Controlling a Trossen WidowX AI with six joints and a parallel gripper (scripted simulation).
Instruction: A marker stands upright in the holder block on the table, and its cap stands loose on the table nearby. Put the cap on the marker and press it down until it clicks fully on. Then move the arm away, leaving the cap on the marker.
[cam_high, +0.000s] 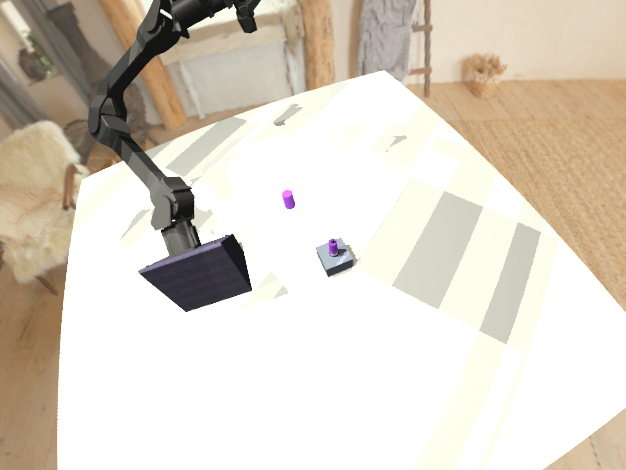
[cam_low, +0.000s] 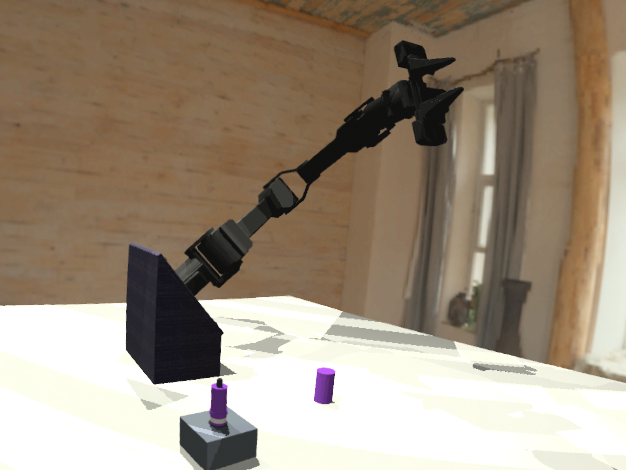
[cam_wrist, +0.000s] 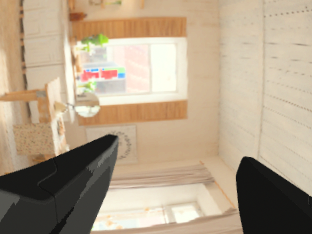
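The purple cap is 500 mm below my gripper tip, 140 mm to the right of it and 90 mm behind it. Round my gripper tip: dark grey holder block: 510 mm below, 350 mm to the right, 40 mm behind.
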